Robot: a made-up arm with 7 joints.
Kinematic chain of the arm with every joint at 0, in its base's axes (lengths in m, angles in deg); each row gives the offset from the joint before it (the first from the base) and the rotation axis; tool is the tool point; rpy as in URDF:
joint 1: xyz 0 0 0.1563 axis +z
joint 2: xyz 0 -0.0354 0.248 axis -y
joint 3: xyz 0 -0.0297 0.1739 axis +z
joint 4: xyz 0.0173 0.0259 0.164 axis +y
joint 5: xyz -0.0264 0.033 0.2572 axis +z
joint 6: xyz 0 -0.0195 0.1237 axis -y
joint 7: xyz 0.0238 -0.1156 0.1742 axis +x
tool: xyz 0 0 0 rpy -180 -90 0
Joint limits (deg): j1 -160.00..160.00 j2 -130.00..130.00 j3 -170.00..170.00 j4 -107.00..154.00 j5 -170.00..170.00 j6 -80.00..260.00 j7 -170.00..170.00
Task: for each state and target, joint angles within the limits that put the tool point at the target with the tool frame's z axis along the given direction. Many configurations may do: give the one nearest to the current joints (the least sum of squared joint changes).
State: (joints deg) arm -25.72 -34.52 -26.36 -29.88 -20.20 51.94 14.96
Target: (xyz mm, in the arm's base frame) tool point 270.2 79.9 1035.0 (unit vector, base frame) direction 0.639 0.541 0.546
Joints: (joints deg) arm 2.50 -65.84 -30.20 -64.15 31.02 50.35 14.96
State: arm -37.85 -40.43 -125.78 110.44 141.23 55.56 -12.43
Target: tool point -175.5 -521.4 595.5 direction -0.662 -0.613 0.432
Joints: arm -35.24 -51.38 -116.64 79.57 170.00 93.39 -12.43
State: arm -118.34 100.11 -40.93 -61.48 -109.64 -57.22 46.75
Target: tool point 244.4 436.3 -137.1 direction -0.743 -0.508 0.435
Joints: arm -121.43 113.03 -23.62 -17.67 -103.05 -71.65 46.75
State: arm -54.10 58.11 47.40 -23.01 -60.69 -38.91 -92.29
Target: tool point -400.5 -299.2 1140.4 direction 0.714 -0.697 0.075
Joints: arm -3.30 12.33 60.84 -20.40 -102.89 -0.59 -92.29
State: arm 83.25 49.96 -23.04 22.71 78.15 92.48 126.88
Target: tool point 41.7 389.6 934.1 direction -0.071 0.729 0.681
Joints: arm 119.72 -1.67 -2.17 49.96 67.83 107.27 126.88
